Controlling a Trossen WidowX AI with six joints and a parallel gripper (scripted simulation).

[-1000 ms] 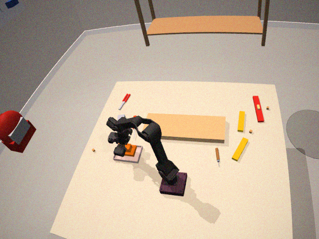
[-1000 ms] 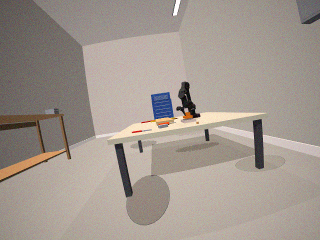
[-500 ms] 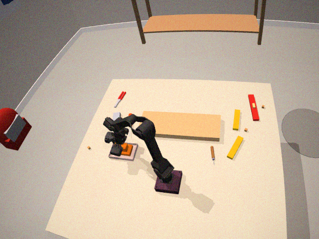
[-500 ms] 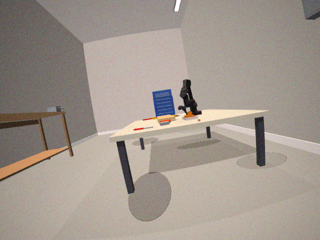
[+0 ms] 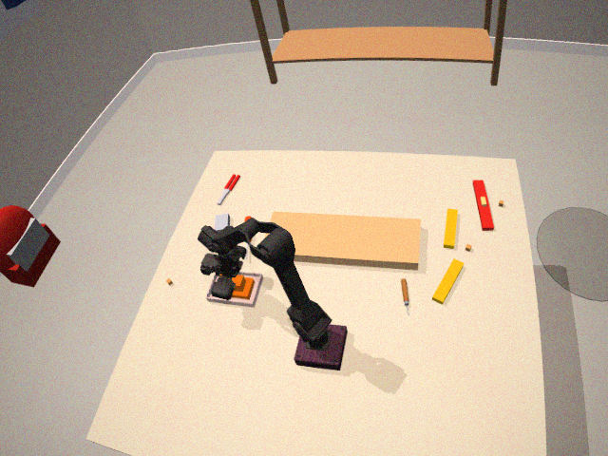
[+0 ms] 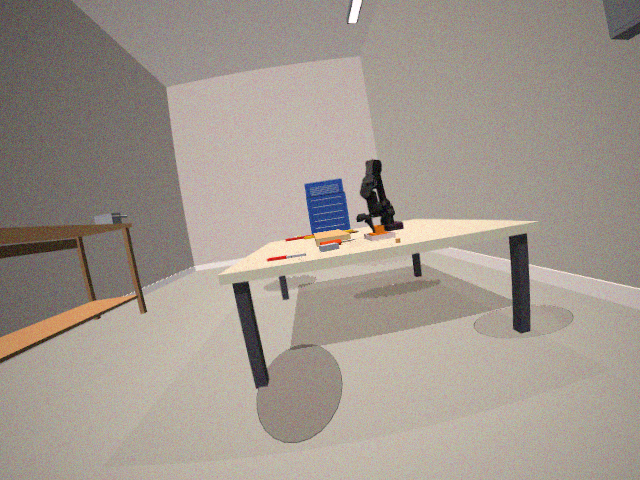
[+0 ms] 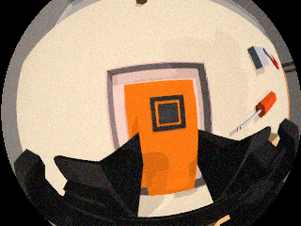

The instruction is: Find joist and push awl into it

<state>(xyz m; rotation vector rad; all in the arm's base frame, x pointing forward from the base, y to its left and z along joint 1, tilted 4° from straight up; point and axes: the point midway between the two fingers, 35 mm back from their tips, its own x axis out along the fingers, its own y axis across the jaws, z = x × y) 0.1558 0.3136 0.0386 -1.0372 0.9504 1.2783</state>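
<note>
My gripper tip is now 20 mm below the orange stud finder and 10 mm to the right of it. Also, from my gripper tip: grey block 260 mm ahead, 130 mm to the left, 20 mm below; then pink tray 20 mm below, 10 mm to the right; then awl 560 mm to the right, 20 mm below, 10 mm ahead.
</note>
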